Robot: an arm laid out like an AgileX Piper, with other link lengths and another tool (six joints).
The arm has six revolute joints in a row. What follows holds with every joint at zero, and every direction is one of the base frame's.
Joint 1 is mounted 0.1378 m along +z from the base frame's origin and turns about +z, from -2.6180 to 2.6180 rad.
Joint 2 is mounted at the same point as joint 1 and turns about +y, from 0.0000 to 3.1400 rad.
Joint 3 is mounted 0.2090 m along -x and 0.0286 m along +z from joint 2 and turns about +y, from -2.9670 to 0.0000 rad.
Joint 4 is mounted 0.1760 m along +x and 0.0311 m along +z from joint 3 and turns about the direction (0.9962, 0, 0.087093), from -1.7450 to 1.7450 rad.
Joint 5 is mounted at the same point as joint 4 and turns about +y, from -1.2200 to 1.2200 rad.
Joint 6 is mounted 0.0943 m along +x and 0.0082 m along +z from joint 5 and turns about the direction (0.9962, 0, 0.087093), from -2.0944 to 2.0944 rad.
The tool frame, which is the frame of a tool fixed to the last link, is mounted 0.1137 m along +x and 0.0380 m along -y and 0.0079 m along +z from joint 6; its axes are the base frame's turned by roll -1.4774, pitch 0.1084 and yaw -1.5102 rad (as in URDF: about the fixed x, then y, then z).
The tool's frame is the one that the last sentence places.
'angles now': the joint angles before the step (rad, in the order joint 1, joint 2, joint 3, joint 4, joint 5, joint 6). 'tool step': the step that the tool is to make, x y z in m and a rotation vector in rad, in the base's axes. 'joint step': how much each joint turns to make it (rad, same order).
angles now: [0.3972, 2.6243, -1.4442, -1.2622, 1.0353, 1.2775]
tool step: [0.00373, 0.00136, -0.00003, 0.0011, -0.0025, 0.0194]
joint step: [0.0000, 0.0000, 0.0000, -0.0172, -0.0094, -0.0001]
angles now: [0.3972, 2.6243, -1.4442, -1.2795, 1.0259, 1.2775]
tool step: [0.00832, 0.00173, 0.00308, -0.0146, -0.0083, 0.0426]
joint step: [0.0000, 0.0004, 0.0001, -0.0462, -0.0053, 0.0014]
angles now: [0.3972, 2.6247, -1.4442, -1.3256, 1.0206, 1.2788]
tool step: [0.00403, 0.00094, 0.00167, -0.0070, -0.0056, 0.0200]
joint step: [0.0000, 0.0000, 0.0000, -0.0230, -0.0021, 0.0025]
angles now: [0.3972, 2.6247, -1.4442, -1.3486, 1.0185, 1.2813]
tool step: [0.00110, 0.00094, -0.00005, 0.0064, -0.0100, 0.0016]
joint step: [0.0009, -0.0010, 0.0000, -0.0059, -0.0044, 0.0118]
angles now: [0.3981, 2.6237, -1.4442, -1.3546, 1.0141, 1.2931]
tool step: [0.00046, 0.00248, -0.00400, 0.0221, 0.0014, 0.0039]
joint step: [0.0009, 0.0000, 0.0000, 0.0051, -0.0211, 0.0034]
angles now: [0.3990, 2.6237, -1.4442, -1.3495, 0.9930, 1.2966]
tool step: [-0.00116, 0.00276, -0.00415, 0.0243, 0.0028, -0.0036]
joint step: [0.0030, -0.0010, 0.0001, 0.0155, -0.0187, 0.0021]
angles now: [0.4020, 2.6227, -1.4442, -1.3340, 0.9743, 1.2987]
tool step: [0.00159, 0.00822, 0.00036, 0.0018, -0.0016, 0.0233]
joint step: [0.0227, -0.0019, 0.0000, -0.0001, -0.0012, 0.0001]
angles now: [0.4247, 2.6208, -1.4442, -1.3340, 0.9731, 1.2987]
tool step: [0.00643, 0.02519, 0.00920, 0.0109, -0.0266, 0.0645]
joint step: [0.0663, -0.0293, 0.0001, 0.0006, 0.0027, 0.0000]
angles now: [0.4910, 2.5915, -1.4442, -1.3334, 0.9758, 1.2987]
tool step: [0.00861, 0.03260, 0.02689, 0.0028, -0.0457, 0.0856]
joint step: [0.0833, -0.0759, 0.0001, 0.0070, 0.0244, -0.0360]
